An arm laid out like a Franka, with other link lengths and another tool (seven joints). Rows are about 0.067 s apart.
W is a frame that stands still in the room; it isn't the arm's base.
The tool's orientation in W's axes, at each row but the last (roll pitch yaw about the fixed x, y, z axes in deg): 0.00, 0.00, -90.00; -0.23, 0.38, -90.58; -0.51, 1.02, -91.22; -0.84, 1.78, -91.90; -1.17, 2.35, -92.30
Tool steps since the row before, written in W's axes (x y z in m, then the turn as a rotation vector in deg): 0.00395, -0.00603, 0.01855, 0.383, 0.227, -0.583; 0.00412, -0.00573, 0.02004, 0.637, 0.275, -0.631; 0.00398, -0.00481, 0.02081, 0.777, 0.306, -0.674; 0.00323, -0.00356, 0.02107, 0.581, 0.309, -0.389; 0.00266, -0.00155, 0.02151, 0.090, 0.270, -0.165
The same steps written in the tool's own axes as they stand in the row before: 0.00603, 0.00395, 0.01855, -0.227, 0.383, -0.583; 0.00555, 0.00410, 0.02009, -0.277, 0.637, -0.630; 0.00435, 0.00390, 0.02093, -0.310, 0.776, -0.673; 0.00279, 0.00304, 0.02121, -0.316, 0.576, -0.391; 0.00056, 0.00228, 0.02160, -0.266, 0.083, -0.174
